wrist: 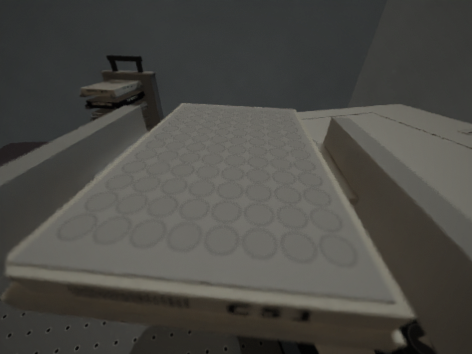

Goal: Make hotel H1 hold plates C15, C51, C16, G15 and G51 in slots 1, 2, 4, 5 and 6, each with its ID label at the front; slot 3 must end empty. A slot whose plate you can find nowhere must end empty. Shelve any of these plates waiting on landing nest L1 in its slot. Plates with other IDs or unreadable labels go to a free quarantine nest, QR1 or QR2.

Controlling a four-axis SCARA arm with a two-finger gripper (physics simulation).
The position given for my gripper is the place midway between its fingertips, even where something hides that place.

Observation:
I see my gripper [233, 129], a pale plate [227, 219], a pale plate [115, 87] and a hotel H1 [150, 89].

